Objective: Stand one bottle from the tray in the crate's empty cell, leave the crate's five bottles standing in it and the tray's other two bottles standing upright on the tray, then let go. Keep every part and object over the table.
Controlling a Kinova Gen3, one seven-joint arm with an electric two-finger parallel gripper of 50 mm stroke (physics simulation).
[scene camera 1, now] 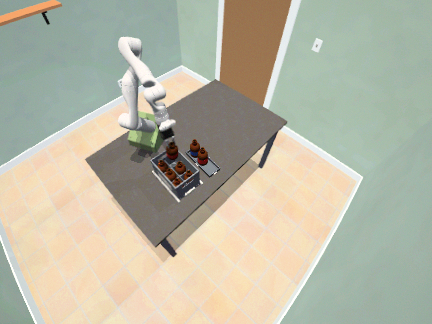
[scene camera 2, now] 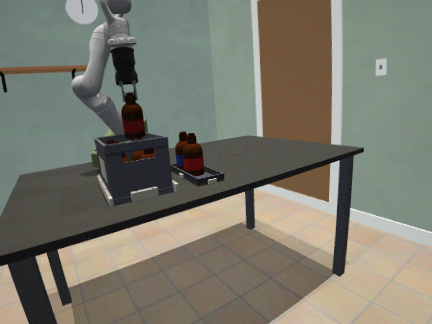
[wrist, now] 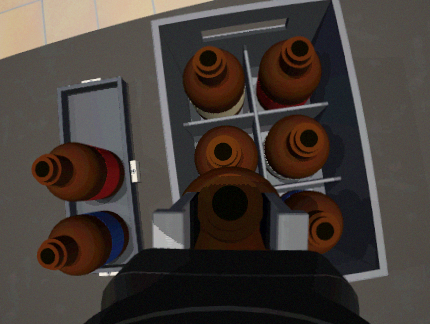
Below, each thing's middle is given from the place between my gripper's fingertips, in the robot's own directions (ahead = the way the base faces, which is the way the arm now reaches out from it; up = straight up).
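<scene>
With the brown red-labelled bottle point(scene camera 2: 132, 115) as the reference, my hand is 50 mm above it, and it is also 10 mm past the bottle and 10 mm to the right of it.
</scene>
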